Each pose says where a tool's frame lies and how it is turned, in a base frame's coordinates. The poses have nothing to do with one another.
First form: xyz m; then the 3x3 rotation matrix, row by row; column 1 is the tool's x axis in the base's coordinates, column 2 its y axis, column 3 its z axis. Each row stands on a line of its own.
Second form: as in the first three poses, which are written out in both.
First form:
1:
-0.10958, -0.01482, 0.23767
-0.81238, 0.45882, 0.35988
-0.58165, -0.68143, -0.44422
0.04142, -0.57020, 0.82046
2:
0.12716, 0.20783, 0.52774
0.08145, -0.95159, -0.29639
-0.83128, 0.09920, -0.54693
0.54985, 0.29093, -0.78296
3:
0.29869, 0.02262, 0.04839
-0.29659, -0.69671, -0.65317
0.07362, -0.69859, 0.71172
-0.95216, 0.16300, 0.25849
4:
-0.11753, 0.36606, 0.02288
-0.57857, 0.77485, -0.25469
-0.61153, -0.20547, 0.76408
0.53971, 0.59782, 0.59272
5:
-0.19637, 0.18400, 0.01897
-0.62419, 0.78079, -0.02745
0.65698, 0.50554, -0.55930
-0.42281, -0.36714, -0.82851
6:
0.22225, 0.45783, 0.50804
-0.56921, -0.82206, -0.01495
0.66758, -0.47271, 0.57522
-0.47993, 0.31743, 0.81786
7:
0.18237, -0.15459, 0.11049
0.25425, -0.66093, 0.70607
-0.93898, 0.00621, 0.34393
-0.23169, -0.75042, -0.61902
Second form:
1:
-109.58, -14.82, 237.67
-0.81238, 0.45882, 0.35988
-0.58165, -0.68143, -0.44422
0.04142, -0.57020, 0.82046

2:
127.16, 207.83, 527.74
0.08145, -0.95159, -0.29639
-0.83128, 0.09920, -0.54693
0.54985, 0.29093, -0.78296

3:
298.69, 22.62, 48.39
-0.29659, -0.69671, -0.65317
0.07362, -0.69859, 0.71172
-0.95216, 0.16300, 0.25849

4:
-117.53, 366.06, 22.88
-0.57857, 0.77485, -0.25469
-0.61153, -0.20547, 0.76408
0.53971, 0.59782, 0.59272

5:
-196.37, 184.00, 18.97
-0.62419, 0.78079, -0.02745
0.65698, 0.50554, -0.55930
-0.42281, -0.36714, -0.82851

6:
222.25, 457.83, 508.04
-0.56921, -0.82206, -0.01495
0.66758, -0.47271, 0.57522
-0.47993, 0.31743, 0.81786

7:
182.37, -154.59, 110.49
0.25425, -0.66093, 0.70607
-0.93898, 0.00621, 0.34393
-0.23169, -0.75042, -0.61902

